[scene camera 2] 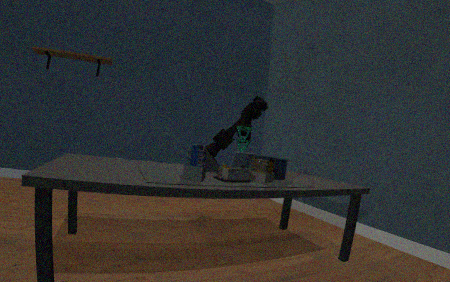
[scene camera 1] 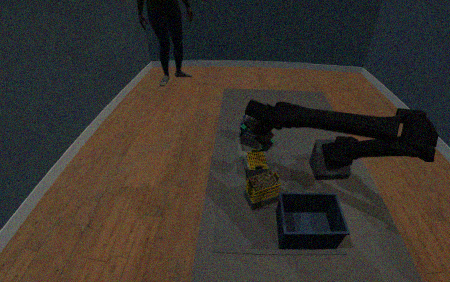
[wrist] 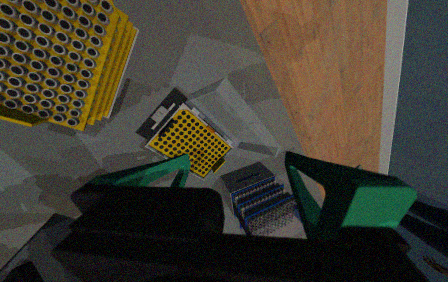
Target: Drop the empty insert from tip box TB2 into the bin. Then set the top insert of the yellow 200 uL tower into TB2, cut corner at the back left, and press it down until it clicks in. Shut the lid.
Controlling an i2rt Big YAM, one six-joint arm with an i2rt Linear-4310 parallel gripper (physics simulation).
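The tip box TB2 (scene camera 2: 236, 173) stands on the table with its clear lid (wrist: 237, 117) (scene camera 2: 242, 160) open. A yellow insert (wrist: 190, 142) (scene camera 1: 257, 160) with empty dark holes sits in it. The yellow tower (wrist: 50, 57) (scene camera 1: 263, 186) (scene camera 2: 262, 167) of stacked inserts filled with tips stands beside the box, in the upper left of the wrist view. The dark blue bin (scene camera 1: 311, 239) (scene camera 2: 281, 168) stands beyond the tower. My gripper (wrist: 234, 158) (scene camera 2: 243, 150) is open with nothing between its green fingers, and hangs above the table near TB2 and the blue tower.
A blue tower (wrist: 265, 205) (scene camera 2: 197, 156) of stacked inserts stands on TB2's other side from the yellow tower. The arm's base (scene camera 1: 330, 162) is on the table (scene camera 2: 110, 170). A person (scene camera 1: 170, 35) stands on the floor at the back. A wooden shelf (scene camera 2: 72, 55) hangs on the wall.
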